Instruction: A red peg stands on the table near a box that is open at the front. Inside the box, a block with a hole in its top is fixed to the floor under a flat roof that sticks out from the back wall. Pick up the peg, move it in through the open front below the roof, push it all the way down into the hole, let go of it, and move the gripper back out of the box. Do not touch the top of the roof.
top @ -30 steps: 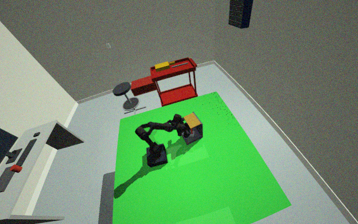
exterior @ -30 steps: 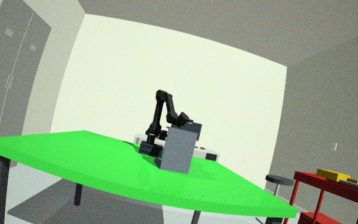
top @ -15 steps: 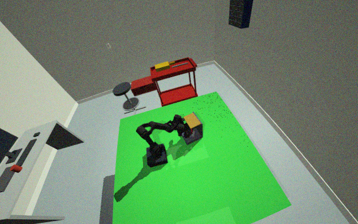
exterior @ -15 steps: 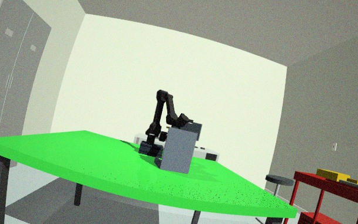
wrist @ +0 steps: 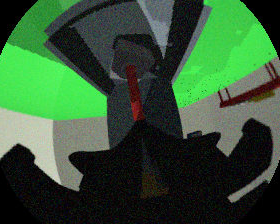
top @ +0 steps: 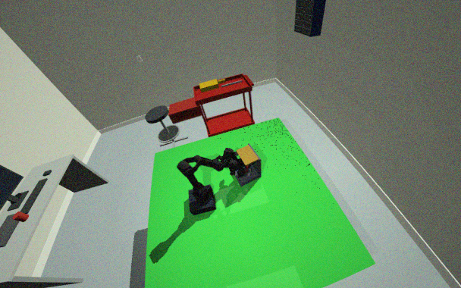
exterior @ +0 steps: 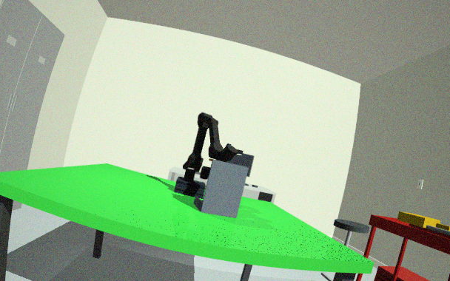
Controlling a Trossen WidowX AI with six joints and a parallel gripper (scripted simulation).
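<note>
The back wall is 60 mm ahead of my gripper tip, 10 mm to the left of it and 10 mm above it. Also, from my gripper tip: orange roof (110 mm above); then red peg (40 mm below, 10 mm behind); then box floor (110 mm below, 20 mm behind).
</note>
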